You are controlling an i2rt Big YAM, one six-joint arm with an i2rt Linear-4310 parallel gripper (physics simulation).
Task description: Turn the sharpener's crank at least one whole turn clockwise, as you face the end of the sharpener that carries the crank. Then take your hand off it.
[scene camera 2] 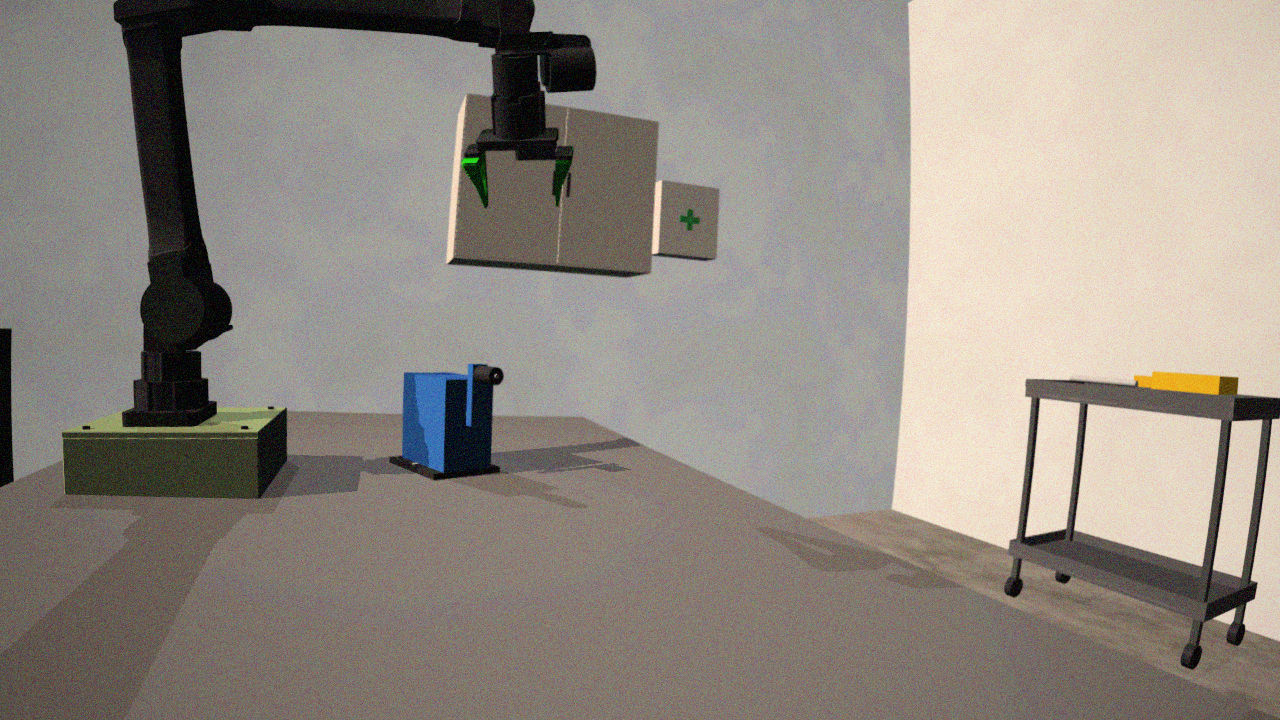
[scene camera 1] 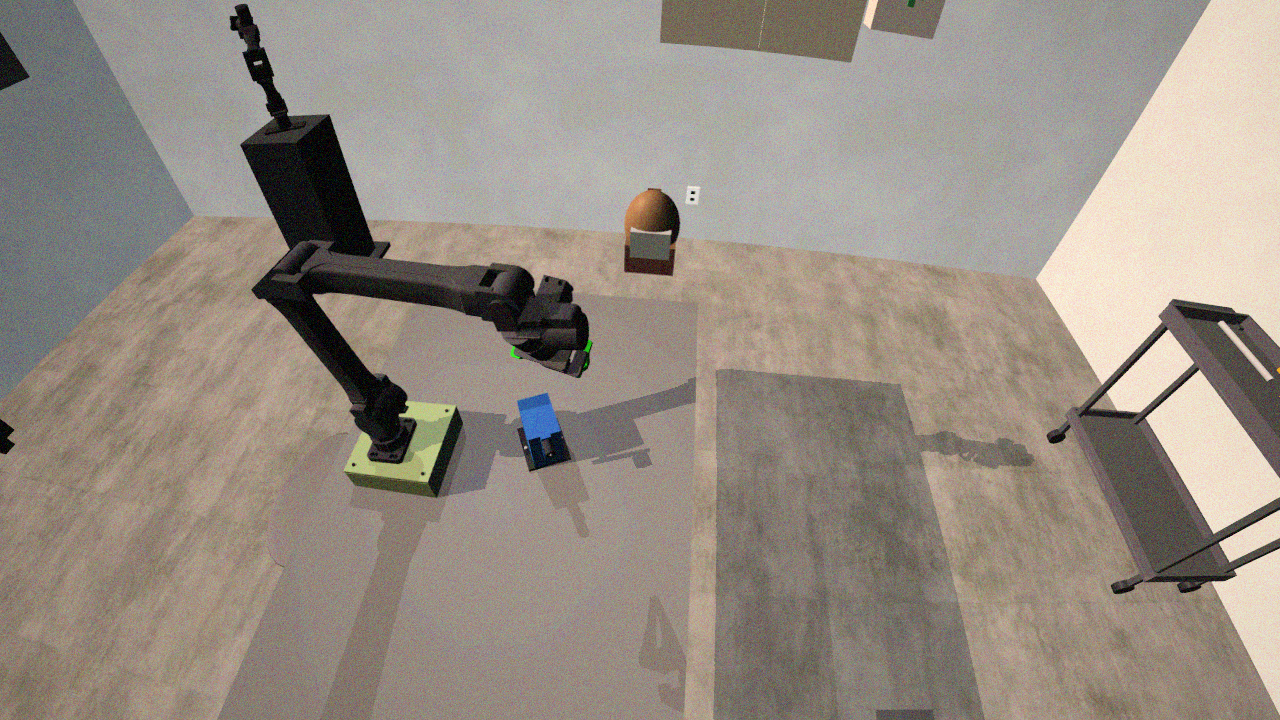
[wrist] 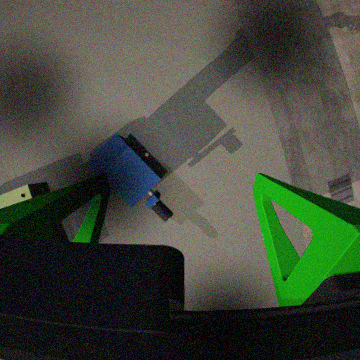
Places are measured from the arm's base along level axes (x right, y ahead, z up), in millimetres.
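Pixels of known places: gripper, fingertip midpoint: (scene camera 2: 521, 205) (scene camera 1: 564, 358) (wrist: 181, 180); arm's base, origin of the base link: (scene camera 2: 172, 419) (scene camera 1: 393, 441).
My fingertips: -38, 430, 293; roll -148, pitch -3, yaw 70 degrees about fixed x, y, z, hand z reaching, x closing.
For each thing: its top centre in the pictures, then the offset to it from my fingertips, as dx, dy, dz. "spot": a spot on its surface instead. Level surfaces: height alone.
- blue sharpener, surface spot: (scene camera 2: 424, 420) spot: -12, -115, -294
- black handle, surface spot: (scene camera 2: 488, 375) (wrist: 163, 220) spot: +77, -46, -226
- grey table, its level: dz -363
The blue sharpener (scene camera 1: 538, 417) (scene camera 2: 424, 420) (wrist: 125, 170) stands upright on its dark base on the table. Its crank arm (scene camera 2: 470, 394) points straight up on the end face, with the black handle (scene camera 2: 488, 375) (wrist: 162, 210) at the top, level with the sharpener's top edge. My gripper (scene camera 2: 521, 205) (wrist: 181, 180) is open and empty, fingers pointing down. It hangs high above the sharpener, a little to its right in the scene camera 2 view, and touches nothing. In the scene camera 1 view the arm's wrist hides most of the green fingers.
The arm stands on a green block (scene camera 1: 438, 420) (scene camera 2: 161, 461) left of the sharpener, on the grey table (scene camera 1: 501, 608) (scene camera 2: 429, 617). A dark cart (scene camera 1: 1105, 483) (scene camera 2: 1132, 568) stands far right. A wall cabinet (scene camera 2: 608, 197) and a first-aid box (scene camera 2: 702, 241) hang behind.
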